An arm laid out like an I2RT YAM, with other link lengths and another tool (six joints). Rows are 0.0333 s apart.
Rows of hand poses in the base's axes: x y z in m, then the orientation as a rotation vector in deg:
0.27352, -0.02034, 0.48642, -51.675, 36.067, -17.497
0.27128, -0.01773, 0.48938, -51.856, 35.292, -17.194
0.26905, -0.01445, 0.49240, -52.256, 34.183, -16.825
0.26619, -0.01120, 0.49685, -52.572, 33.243, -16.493
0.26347, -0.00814, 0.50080, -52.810, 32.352, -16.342
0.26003, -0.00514, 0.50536, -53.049, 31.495, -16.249
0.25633, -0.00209, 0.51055, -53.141, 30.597, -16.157
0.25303, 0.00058, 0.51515, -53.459, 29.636, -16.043
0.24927, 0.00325, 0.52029, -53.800, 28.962, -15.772
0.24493, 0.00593, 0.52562, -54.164, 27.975, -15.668
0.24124, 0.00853, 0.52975, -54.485, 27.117, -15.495
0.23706, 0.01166, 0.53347, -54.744, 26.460, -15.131
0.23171, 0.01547, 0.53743, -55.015, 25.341, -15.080
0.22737, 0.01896, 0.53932, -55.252, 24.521, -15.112
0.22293, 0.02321, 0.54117, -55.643, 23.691, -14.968
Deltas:
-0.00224, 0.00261, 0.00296, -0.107, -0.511, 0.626
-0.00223, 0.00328, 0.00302, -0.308, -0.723, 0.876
-0.00286, 0.00325, 0.00445, -0.237, -0.609, 0.753
-0.00272, 0.00306, 0.00395, -0.219, -0.653, 0.566
-0.00344, 0.00300, 0.00456, -0.238, -0.645, 0.504
-0.00370, 0.00305, 0.00519, -0.104, -0.711, 0.491
-0.00330, 0.00267, 0.00460, -0.317, -0.709, 0.582
-0.00376, 0.00267, 0.00514, -0.283, -0.396, 0.587
-0.00434, 0.00268, 0.00533, -0.368, -0.724, 0.593
-0.00369, 0.00260, 0.00413, -0.305, -0.594, 0.584
-0.00418, 0.00313, 0.00372, -0.189, -0.357, 0.640
-0.00535, 0.00381, 0.00396, -0.304, -0.874, 0.592
-0.00434, 0.00349, 0.00189, -0.279, -0.661, 0.383
-0.00444, 0.00425, 0.00185, -0.388, -0.567, 0.556

